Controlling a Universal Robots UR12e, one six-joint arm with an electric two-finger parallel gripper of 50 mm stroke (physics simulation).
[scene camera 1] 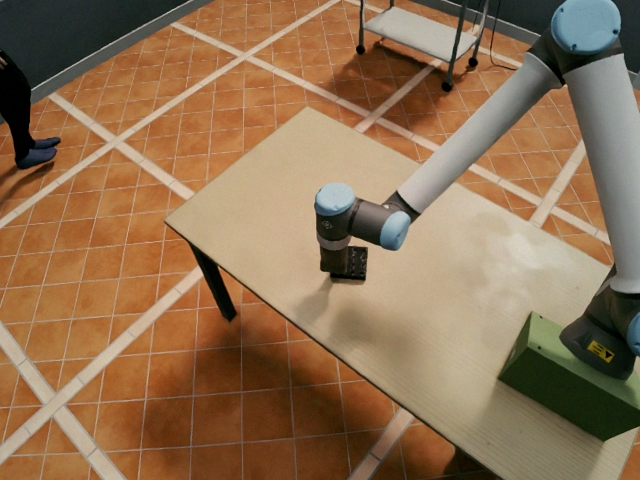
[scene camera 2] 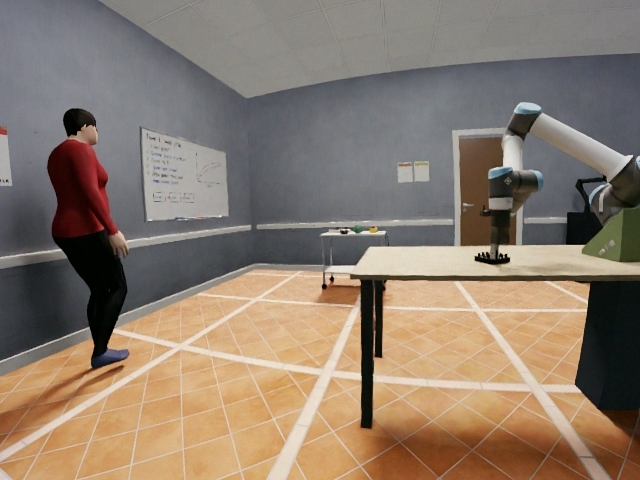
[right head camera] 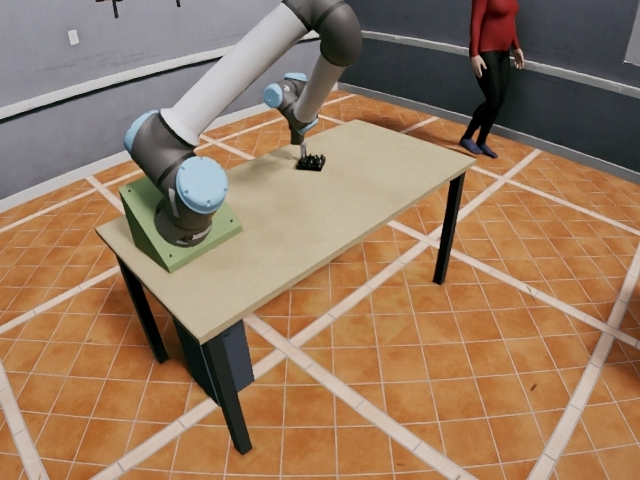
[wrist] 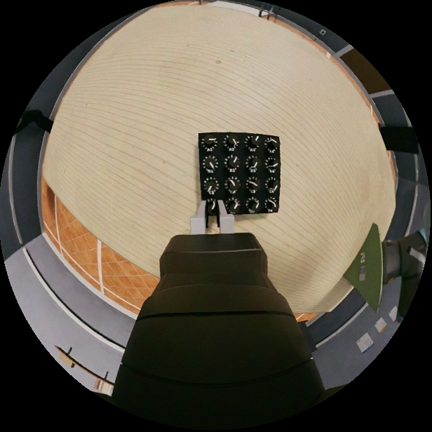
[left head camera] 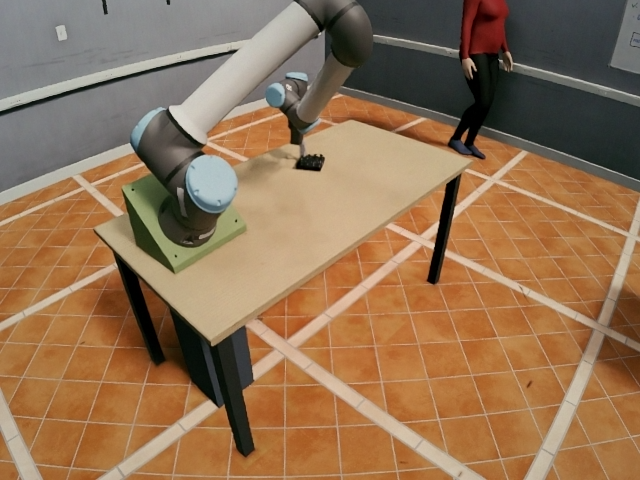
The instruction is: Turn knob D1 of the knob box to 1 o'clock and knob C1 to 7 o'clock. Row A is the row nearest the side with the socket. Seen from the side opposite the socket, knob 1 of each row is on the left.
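Pixels of known places: gripper, fingertip midpoint: [scene camera 1: 334, 270] [scene camera 2: 494, 258] [right head camera: 303, 155] [left head camera: 302, 155]; arm's base at its link origin: [scene camera 1: 593, 355] [right head camera: 182, 219] [left head camera: 187, 219].
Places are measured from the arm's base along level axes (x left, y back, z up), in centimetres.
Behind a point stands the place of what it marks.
Observation:
The black knob box [left head camera: 311, 165] @[x -1.2, y -66.6, z -7.4 cm] [right head camera: 311, 165] @[x -1.1, y -66.6, z -7.4 cm] [scene camera 1: 357, 263] @[x 1.8, y -67.7, z -7.6 cm] [scene camera 2: 483, 259] @[x 4.1, y -75.3, z -8.3 cm] [wrist: 242, 173] lies flat on the table, its white-marked knobs in rows. In the wrist view row A is at the top and knob 1 of each row is on the left. My gripper [left head camera: 303, 155] @[x 7.6, y -72.2, z -7.3 cm] [right head camera: 303, 156] @[x 7.6, y -72.2, z -7.3 cm] [scene camera 2: 494, 255] @[x 7.6, y -72.2, z -7.3 cm] [wrist: 211, 208] points down and is shut on knob D1 at the box's lower left corner. D1's white line, partly hidden between the fingers, points up and slightly right. Knob C1 [wrist: 211, 185], just above it, has its line pointing down and slightly left. The arm hides the fingertips in scene camera 1.
Knob D2 [wrist: 232, 204] stands close to the right finger. The wooden table [left head camera: 330, 217] @[x -28.2, y -40.1, z -9.9 cm] [scene camera 1: 268, 206] @[x -4.2, y -105.1, z -9.9 cm] carries the green arm base [left head camera: 227, 229] @[x -7.7, y -9.6, z -6.2 cm] [scene camera 1: 563, 382] @[x 14.2, y -7.0, z 6.5 cm]. A person in red [left head camera: 484, 31] [scene camera 2: 77, 191] stands beyond the table. A white trolley [scene camera 1: 418, 31] stands farther off.

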